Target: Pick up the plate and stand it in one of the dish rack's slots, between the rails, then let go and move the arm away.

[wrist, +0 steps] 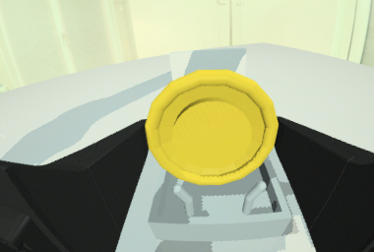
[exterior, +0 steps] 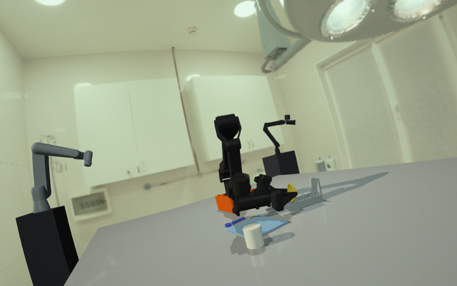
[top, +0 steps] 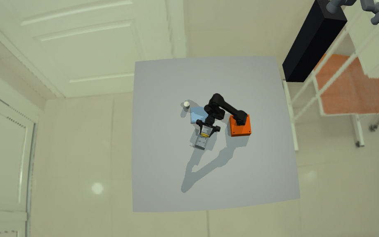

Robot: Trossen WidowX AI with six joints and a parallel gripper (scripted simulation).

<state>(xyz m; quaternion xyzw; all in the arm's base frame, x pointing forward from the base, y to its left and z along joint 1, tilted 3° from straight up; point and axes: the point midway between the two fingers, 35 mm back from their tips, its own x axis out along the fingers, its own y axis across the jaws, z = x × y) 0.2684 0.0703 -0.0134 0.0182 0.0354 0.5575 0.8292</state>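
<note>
The yellow plate is 1 cm to the right of my gripper tip. Also, from my gripper tip: white cup: 27 cm to the right, 13 cm ahead, 3 cm below; dish rack: 3 cm below, 2 cm to the left, 1 cm ahead.
</note>
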